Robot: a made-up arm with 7 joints.
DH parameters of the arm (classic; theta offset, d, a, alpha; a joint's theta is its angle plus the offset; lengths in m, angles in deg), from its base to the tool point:
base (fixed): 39.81 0 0.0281 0
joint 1: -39.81 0.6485 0.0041 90
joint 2: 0 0.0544 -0.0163 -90
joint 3: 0 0.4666 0.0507 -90
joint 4: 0 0.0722 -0.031 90
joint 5: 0 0.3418 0.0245 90
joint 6: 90 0.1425 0.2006 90
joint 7: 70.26 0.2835 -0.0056 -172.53
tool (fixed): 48.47 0.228 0 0
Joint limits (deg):
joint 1: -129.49..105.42
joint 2: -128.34..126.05
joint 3: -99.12..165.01
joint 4: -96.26..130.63
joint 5: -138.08..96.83
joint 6: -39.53..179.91
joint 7: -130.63..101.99
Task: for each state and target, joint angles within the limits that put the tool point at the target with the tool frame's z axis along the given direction. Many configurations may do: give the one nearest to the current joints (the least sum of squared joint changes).
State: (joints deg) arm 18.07 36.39 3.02 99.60 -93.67 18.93 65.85
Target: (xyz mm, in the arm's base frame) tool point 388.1 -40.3 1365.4 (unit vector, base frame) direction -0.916 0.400 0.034
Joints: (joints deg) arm 42.06 25.77 -35.51 99.97 -74.47 51.86 58.10
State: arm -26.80 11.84 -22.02 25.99 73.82 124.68 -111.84
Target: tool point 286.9 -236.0 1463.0 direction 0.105 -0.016 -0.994
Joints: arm -18.20 -17.28 -3.93 -17.10 96.83 95.78 -102.06
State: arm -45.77 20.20 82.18 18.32 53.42 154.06 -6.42
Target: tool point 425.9 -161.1 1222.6 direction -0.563 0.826 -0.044
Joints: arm -26.40 -30.08 84.78 -7.51 69.23 141.54 -6.72
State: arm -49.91 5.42 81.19 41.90 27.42 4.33 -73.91
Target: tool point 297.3 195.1 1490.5 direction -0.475 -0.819 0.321
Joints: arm -32.11 15.64 46.49 44.45 41.32 11.70 -66.58
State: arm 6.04 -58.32 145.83 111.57 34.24 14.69 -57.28
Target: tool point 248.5 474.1 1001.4 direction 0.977 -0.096 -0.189
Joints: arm -4.86 -64.21 121.25 102.17 26.84 27.37 -56.78
